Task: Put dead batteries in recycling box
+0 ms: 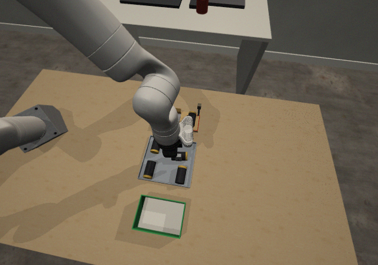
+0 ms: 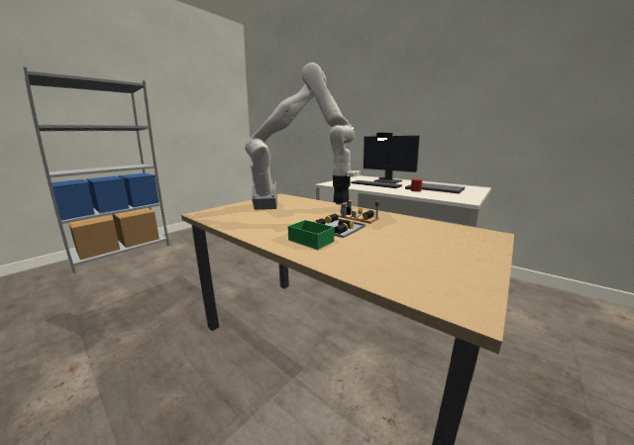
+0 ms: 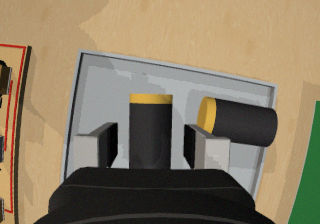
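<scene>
Now: the grey tray 70 mm below my hand, 40 mm behind it and 20 mm to the right of it. Round my hand: green recycling box 210 mm to the right, 60 mm below, 20 mm behind.
</scene>
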